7 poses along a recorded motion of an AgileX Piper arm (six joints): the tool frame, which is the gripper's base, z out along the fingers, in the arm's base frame.
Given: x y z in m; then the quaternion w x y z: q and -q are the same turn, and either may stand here.
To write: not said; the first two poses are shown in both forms.
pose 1, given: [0.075, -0.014, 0.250, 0.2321, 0.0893, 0.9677, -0.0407]
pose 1, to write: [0.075, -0.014, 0.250, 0.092, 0.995, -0.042, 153.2]
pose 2, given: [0.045, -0.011, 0.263, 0.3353, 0.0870, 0.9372, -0.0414]
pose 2, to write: [0.045, -0.011, 0.263, 0.092, 0.995, -0.044, 140.8]
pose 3, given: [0.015, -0.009, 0.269, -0.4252, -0.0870, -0.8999, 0.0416]
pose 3, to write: [0.015, -0.009, 0.269, 0.096, 0.994, -0.046, 129.7]
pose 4, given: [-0.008, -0.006, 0.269, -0.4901, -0.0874, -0.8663, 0.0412]
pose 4, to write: [-0.008, -0.006, 0.269, 0.100, 0.994, -0.047, 121.3]
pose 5, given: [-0.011, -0.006, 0.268, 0.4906, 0.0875, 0.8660, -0.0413]
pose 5, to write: [-0.011, -0.006, 0.268, 0.100, 0.994, -0.047, 121.2]
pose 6, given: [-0.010, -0.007, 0.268, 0.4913, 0.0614, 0.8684, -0.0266]
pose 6, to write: [-0.010, -0.007, 0.268, 0.070, 0.997, -0.031, 121.1]
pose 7, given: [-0.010, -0.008, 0.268, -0.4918, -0.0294, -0.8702, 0.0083]
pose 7, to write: [-0.010, -0.008, 0.268, 0.034, 0.999, -0.010, 121.1]
